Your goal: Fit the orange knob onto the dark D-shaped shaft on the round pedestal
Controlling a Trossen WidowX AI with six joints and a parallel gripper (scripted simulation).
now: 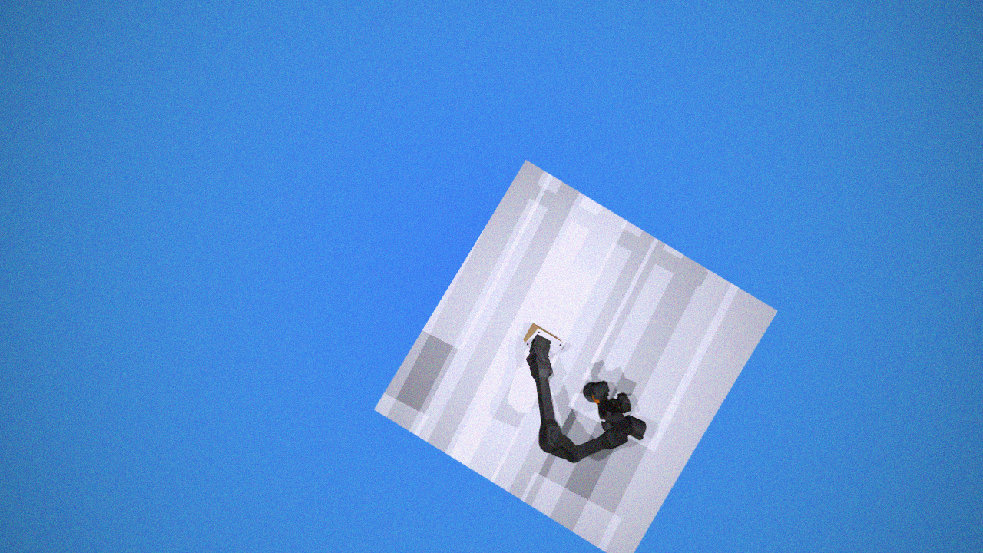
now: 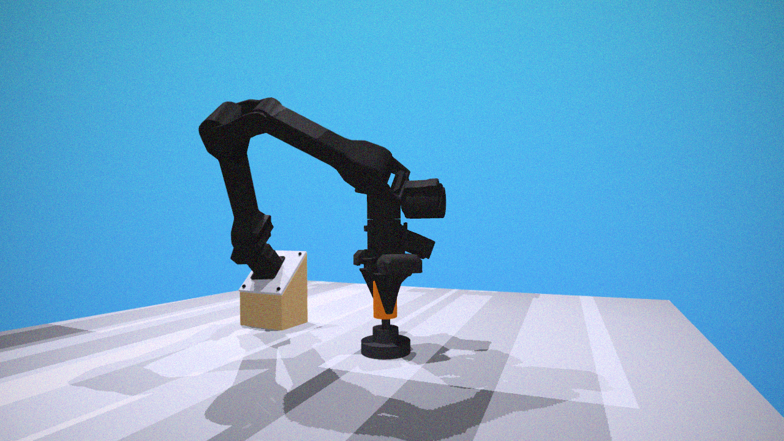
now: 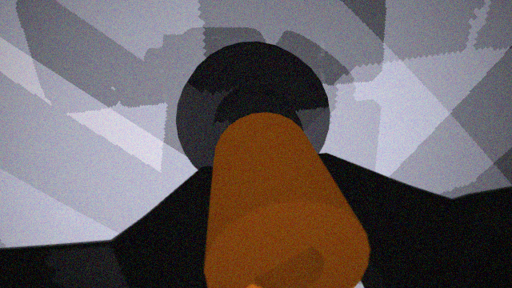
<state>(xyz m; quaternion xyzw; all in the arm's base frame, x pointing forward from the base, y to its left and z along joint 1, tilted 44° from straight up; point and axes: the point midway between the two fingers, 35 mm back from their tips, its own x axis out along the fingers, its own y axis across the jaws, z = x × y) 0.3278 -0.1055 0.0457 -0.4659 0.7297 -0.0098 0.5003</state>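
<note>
The orange knob lies 20 mm above my gripper tip. Also, from my gripper tip: pedestal 40 mm below.
</note>
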